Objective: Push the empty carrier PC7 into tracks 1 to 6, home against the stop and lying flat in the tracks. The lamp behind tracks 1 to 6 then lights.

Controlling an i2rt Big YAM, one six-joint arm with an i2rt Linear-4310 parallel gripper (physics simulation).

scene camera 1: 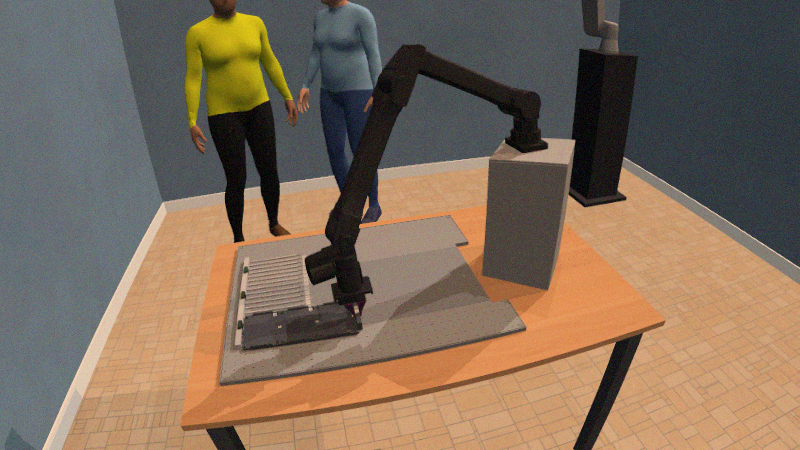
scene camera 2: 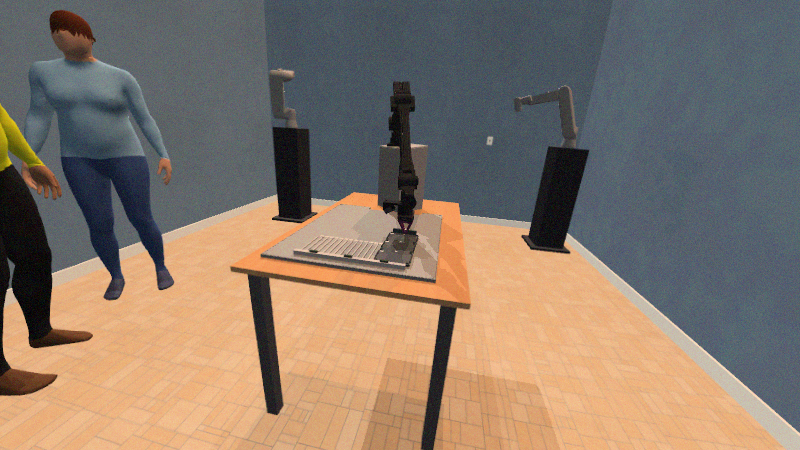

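Pixels of known places: gripper, between the fingertips: (scene camera 1: pixel 357 315) (scene camera 2: pixel 405 233); arm's base, origin of its link: (scene camera 1: pixel 526 145) (scene camera 2: pixel 397 145).
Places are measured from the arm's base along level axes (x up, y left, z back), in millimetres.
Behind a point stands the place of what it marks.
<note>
The dark flat carrier PC7 (scene camera 1: pixel 296 326) {x -368, y 156, z -716 mm} (scene camera 2: pixel 398 249) {x -368, y 153, z -741 mm} lies over the near side of the white track rack in scene camera 1, at the rack's right in scene camera 2. Its far end from the arm is close against the white stop rail (scene camera 1: pixel 241 309) {x -363, y 53, z -874 mm}; whether it touches is too small to tell. It looks about flat. My gripper (scene camera 1: pixel 355 311) {x -368, y 154, z -547 mm} (scene camera 2: pixel 405 228) {x -368, y 154, z -547 mm} points down at the carrier's arm-side end and is shut on that end. A small dark green lamp (scene camera 1: pixel 240 324) {x -358, y 124, z -872 mm} shows behind the carrier's end; I cannot tell whether it is lit. The tracks under the carrier are hidden.
Bare white tracks (scene camera 1: pixel 276 279) {x -379, y -93, z -770 mm} (scene camera 2: pixel 346 246) {x -381, y -63, z -747 mm} lie beside the carrier. The rack stands on a grey perforated board (scene camera 1: pixel 436 331) {x -379, y 261, z -358 mm} on the wooden table (scene camera 1: pixel 447 372) {x -392, y 395, z -372 mm}. A grey pedestal (scene camera 1: pixel 523 218) {x -166, y 124, z -61 mm} (scene camera 2: pixel 388 167) {x -130, y -36, z -69 mm} carries the arm. Two people stand beyond the table's far side in scene camera 1.
</note>
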